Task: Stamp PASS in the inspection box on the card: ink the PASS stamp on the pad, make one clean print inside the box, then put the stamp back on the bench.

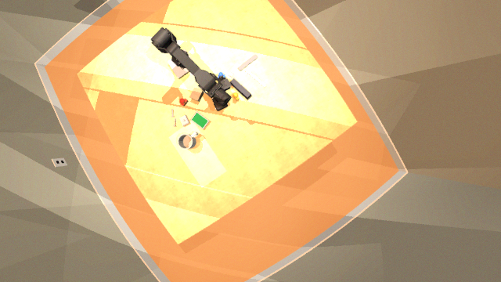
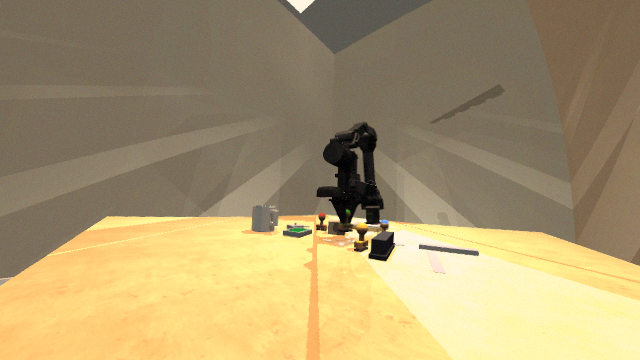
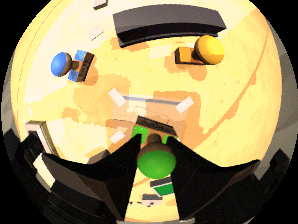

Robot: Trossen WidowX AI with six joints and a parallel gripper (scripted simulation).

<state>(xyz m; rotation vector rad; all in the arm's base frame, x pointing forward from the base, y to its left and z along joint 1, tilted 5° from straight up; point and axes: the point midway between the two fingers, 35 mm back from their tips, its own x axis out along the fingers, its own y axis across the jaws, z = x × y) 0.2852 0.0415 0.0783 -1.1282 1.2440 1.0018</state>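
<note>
The pale card lies 50 mm below my gripper tip. From my gripper tip the other things lie so: orange-knobbed stamp: 50 mm ahead, 80 mm to the left, 30 mm below; green-knobbed stamp: right at my gripper tip; blue-knobbed stamp: 90 mm behind, 80 mm to the left, 30 mm below.
</note>
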